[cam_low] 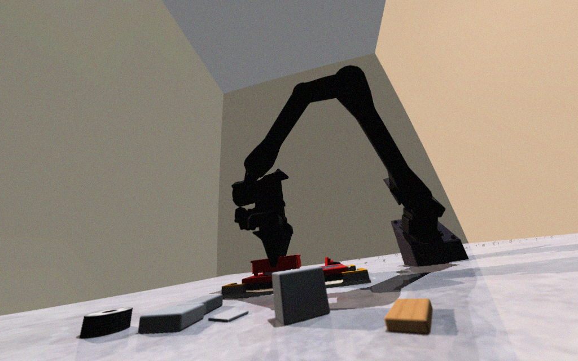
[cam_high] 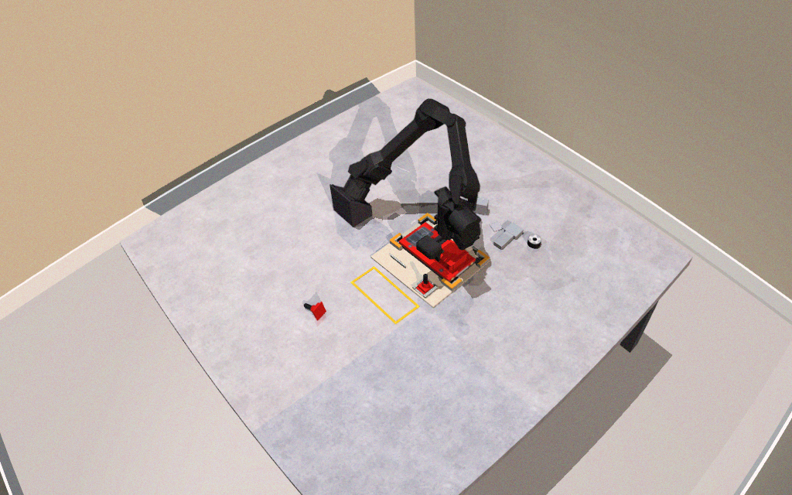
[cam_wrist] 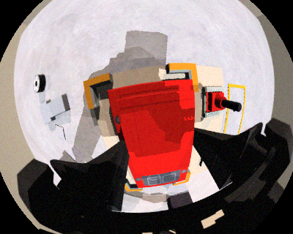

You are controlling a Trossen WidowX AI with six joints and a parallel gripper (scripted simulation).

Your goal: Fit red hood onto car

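My gripper tip is 10 mm below the red hood. Also, from my gripper tip: grey engine block 20 mm below; then wooden block 130 mm behind, 270 mm to the left, 40 mm below.
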